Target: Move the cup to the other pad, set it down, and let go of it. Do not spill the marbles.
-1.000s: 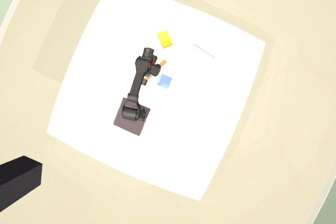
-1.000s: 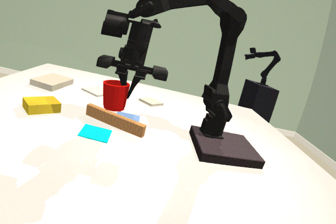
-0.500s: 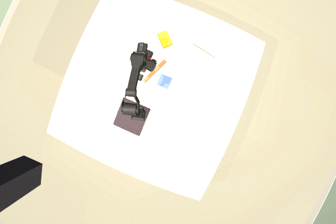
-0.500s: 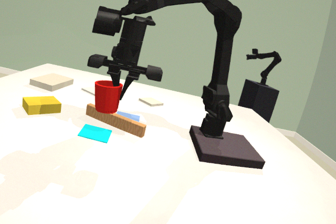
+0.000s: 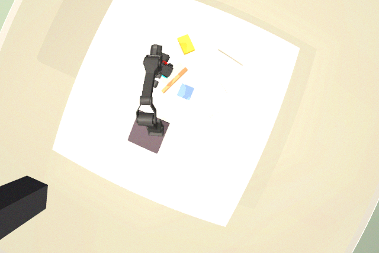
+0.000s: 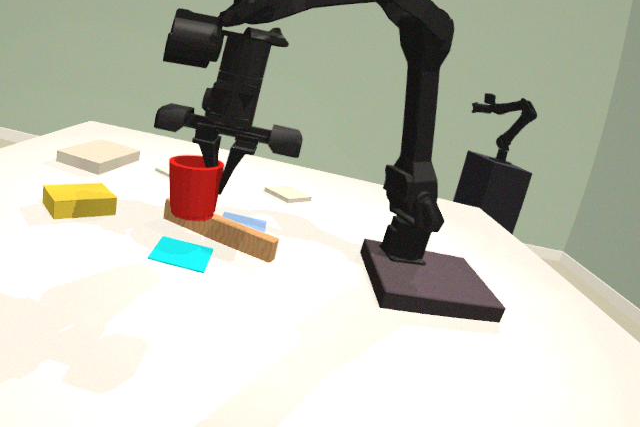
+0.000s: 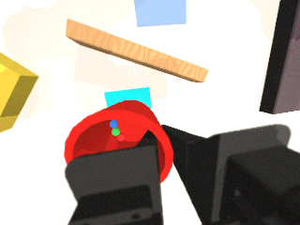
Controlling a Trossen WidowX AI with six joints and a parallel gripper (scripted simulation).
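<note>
The wooden bar lies 1 cm behind my gripper tip, 8 cm to the right of it and 9 cm below it. Round my gripper tip: light blue pad (6 cm behind, 16 cm to the right, 11 cm below); then red cup (3 cm ahead, 1 cm to the right).
</note>
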